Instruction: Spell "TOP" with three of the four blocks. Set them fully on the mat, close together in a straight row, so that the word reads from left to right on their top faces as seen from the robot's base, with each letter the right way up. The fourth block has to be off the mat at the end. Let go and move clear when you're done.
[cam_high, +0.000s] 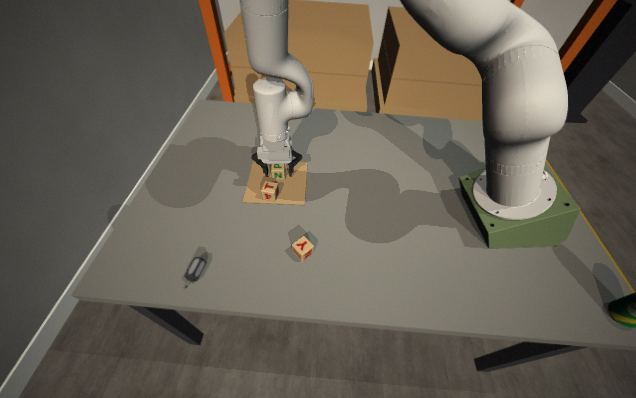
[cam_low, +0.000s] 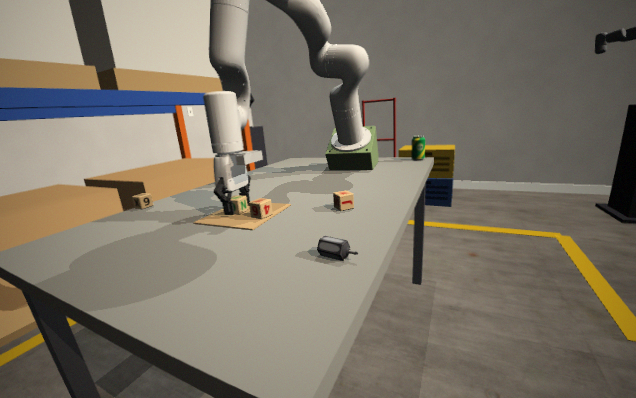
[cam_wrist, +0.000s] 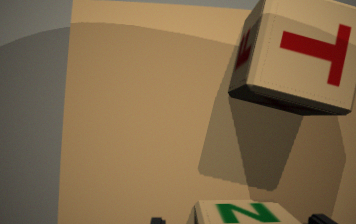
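Now: hand right at the P block. The rest, counted from my hand: dark motor 18 cm ahead, 37 cm to the left, 1 cm below; tan mat 3 cm to the left, 2 cm below; green can 92 cm behind, 46 cm to the left, 4 cm above.
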